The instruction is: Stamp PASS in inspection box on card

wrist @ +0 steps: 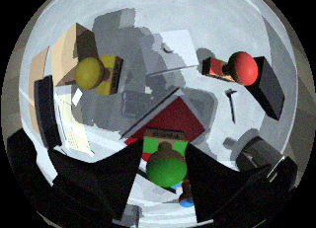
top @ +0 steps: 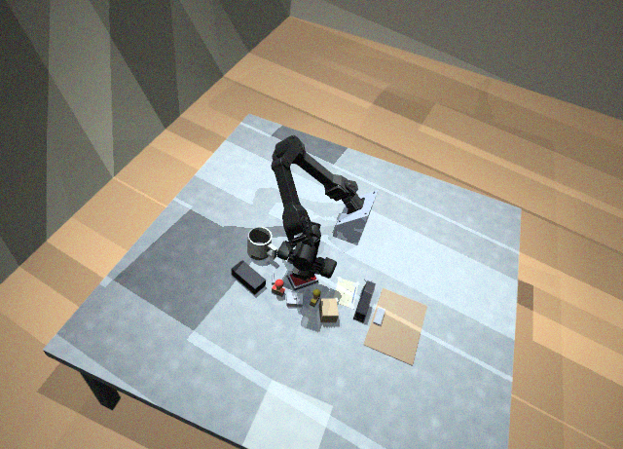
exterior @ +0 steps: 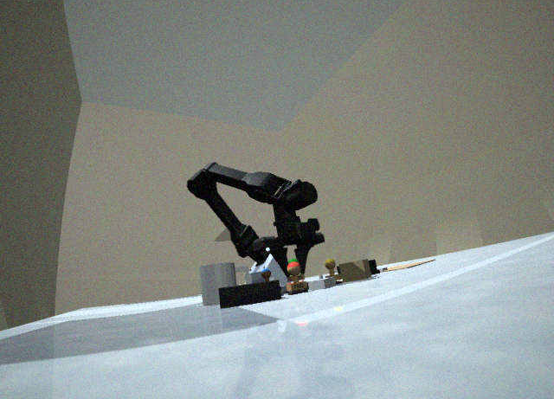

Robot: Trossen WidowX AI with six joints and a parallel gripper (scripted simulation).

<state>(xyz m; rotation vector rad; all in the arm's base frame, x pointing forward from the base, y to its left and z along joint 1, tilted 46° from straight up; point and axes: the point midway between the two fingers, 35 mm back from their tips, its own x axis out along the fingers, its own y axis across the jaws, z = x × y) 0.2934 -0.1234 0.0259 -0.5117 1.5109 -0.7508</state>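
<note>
My gripper tip is right at the green-knobbed stamp. Also, from my gripper tip: blue-knobbed stamp: 80 mm behind, 30 mm to the right, 20 mm below; red ink pad: 30 mm below; yellow-knobbed stamp: 70 mm ahead, 60 mm to the left, 20 mm below.
</note>
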